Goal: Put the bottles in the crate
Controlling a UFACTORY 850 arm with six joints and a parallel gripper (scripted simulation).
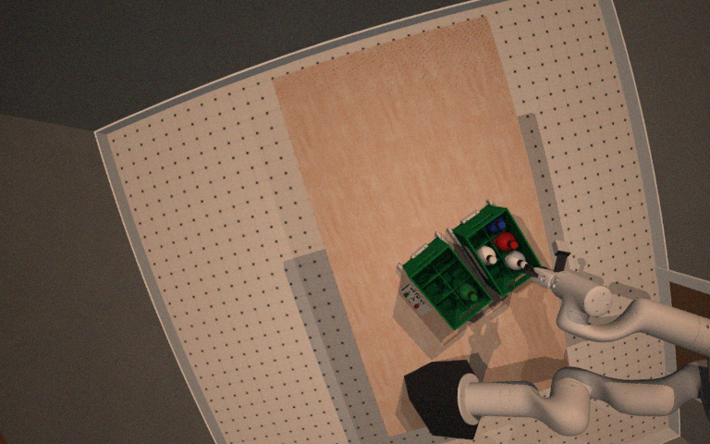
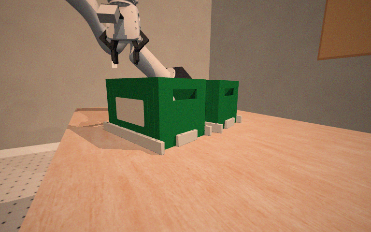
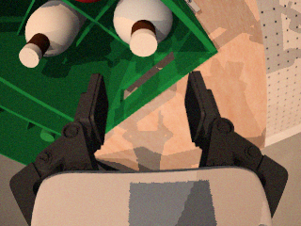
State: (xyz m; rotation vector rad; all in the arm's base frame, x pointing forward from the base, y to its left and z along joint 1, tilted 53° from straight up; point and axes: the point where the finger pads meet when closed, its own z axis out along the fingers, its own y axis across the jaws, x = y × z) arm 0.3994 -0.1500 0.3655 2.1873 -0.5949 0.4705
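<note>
My gripper is now 9 cm short of the red bottle, 1 cm to the right of it and 15 cm above it. The rest, counted from my hand: green bottle: 3 cm behind, 22 cm to the left, 15 cm below; then pick list: 1 cm behind, 42 cm to the left, 24 cm below; then blue bottle: 18 cm ahead, 3 cm to the left, 15 cm below.
</note>
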